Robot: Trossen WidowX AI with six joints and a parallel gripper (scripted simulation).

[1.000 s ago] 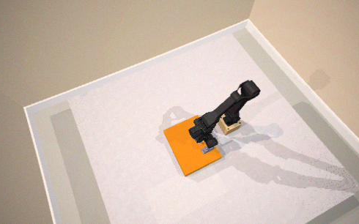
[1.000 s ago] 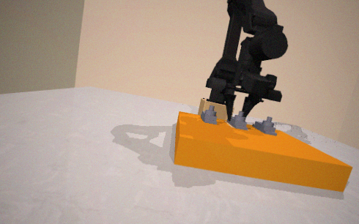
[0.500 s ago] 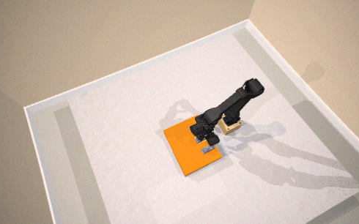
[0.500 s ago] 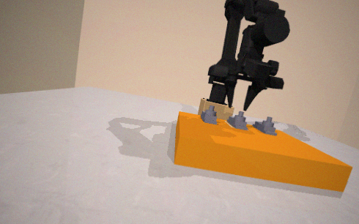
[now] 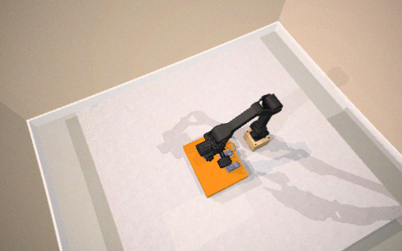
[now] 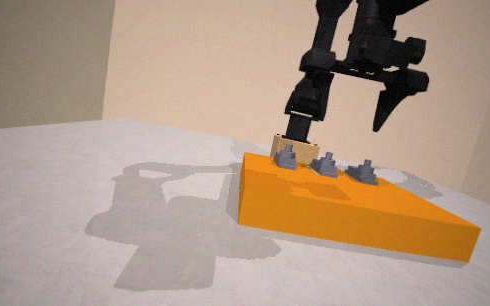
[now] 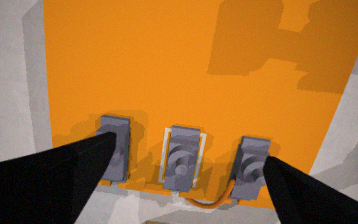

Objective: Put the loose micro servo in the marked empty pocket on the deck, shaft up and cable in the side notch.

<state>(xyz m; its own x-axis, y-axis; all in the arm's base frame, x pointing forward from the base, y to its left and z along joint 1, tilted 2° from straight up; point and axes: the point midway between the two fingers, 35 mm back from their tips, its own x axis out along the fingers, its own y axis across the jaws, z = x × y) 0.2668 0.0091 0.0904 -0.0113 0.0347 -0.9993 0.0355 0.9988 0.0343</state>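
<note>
Now: gripper tip 4 cm short of the orange deck and 11 cm above it.
</note>
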